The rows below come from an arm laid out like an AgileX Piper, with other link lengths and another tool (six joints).
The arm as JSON. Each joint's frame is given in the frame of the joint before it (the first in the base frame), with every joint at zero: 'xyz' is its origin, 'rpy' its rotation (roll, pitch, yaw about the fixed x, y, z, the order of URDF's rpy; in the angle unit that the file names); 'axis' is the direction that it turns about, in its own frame. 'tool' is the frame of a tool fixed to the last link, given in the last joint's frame.
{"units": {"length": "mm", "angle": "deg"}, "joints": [
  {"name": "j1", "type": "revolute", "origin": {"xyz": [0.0, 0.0, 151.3], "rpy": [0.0, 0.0, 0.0]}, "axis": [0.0, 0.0, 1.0]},
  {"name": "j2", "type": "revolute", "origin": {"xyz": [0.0, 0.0, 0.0], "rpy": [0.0, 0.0, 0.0]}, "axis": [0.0, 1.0, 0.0]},
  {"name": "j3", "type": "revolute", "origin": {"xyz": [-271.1, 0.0, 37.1], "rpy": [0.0, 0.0, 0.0]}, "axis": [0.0, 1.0, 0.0]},
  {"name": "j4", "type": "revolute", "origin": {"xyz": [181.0, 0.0, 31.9], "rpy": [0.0, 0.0, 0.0]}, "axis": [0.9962, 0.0, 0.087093]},
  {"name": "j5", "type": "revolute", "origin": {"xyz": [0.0, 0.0, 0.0], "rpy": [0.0, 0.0, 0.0]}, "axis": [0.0, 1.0, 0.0]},
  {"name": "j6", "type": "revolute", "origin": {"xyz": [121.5, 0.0, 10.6], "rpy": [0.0, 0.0, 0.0]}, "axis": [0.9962, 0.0, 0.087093]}
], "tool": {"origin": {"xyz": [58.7, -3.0, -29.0], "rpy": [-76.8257, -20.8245, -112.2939]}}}
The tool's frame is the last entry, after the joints.
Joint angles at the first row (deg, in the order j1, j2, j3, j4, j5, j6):
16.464, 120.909, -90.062, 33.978, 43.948, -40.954
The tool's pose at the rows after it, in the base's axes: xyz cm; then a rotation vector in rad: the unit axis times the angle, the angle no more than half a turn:
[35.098 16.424 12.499 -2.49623 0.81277 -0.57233]
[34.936 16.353 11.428 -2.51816 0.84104 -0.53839]
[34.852 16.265 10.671 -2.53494 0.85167 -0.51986]
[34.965 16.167 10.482 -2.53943 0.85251 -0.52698]
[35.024 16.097 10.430 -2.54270 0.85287 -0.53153]
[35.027 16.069 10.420 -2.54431 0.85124 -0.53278]
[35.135 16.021 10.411 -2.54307 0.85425 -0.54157]
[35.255 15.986 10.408 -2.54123 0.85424 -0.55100]
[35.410 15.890 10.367 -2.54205 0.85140 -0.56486]
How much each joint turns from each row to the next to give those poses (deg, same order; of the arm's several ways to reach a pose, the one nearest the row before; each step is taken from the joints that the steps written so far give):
0.001, 1.155, -0.001, -0.818, 0.693, 1.871
0.000, 1.565, 0.003, -0.408, 0.133, 1.118
0.000, 1.101, -0.001, -0.350, 0.002, 0.396
-0.002, 0.268, -0.053, -0.421, -0.350, 0.156
0.002, 0.087, -0.096, -0.377, -0.089, 0.227
-0.001, 0.001, -0.002, -0.118, 0.002, 0.000
0.000, -0.002, 0.004, -0.218, -0.359, 0.185
0.000, 0.002, -0.004, -0.132, -0.370, 0.002
0.000, 0.031, 0.002, -0.379, -0.481, -0.001

